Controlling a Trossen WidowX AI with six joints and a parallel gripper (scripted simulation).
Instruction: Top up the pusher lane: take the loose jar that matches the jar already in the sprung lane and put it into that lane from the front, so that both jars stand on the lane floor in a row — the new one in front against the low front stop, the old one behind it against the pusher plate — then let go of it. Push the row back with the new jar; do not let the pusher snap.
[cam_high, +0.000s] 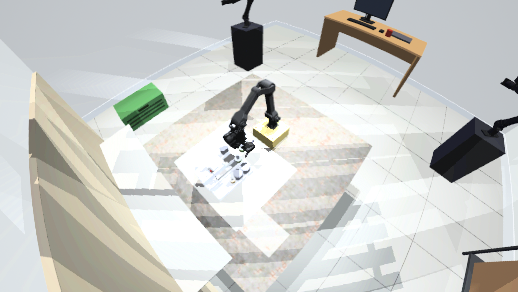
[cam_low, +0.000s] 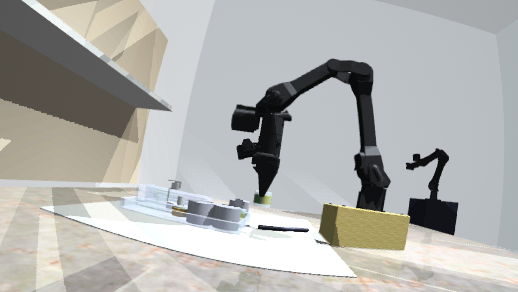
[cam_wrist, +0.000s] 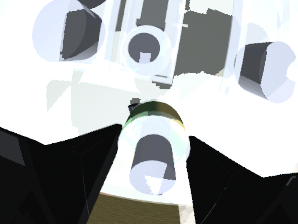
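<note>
The black rod lies 8 cm below my gripper tip and 7 cm behind it. Round my gripper tip: clear lane fixture (20 cm ahead, 6 cm below, 1 cm to the right).
</note>
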